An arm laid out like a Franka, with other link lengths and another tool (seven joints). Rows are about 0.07 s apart.
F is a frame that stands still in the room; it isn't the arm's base.
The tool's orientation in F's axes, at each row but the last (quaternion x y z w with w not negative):
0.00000 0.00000 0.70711 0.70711
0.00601 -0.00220 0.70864 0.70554
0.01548 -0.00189 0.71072 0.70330
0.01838 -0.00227 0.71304 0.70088
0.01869 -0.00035 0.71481 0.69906
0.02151 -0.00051 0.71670 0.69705
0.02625 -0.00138 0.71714 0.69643
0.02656 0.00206 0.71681 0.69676
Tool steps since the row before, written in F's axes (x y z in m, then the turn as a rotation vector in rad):
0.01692 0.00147 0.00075 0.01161 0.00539 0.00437
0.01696 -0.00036 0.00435 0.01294 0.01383 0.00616
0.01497 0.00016 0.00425 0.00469 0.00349 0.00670
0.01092 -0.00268 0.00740 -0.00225 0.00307 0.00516
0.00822 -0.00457 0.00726 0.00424 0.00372 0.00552
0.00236 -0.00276 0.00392 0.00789 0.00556 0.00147
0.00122 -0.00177 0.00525 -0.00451 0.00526 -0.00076
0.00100 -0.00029 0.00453 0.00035 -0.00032 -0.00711
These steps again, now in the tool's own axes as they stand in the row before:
0.00147 -0.01692 0.00075 0.00539 -0.01161 0.00437
-0.00038 -0.01693 0.00445 0.01384 -0.01297 0.00607
0.00011 -0.01489 0.00453 0.00361 -0.00460 0.00670
-0.00265 -0.01070 0.00772 0.00326 0.00231 0.00502
-0.00455 -0.00793 0.00759 0.00377 -0.00418 0.00553
-0.00270 -0.00217 0.00407 0.00539 -0.00800 0.00154
-0.00160 -0.00098 0.00535 0.00535 0.00432 -0.00112
-0.00016 -0.00081 0.00457 -0.00058 -0.00062 -0.00707

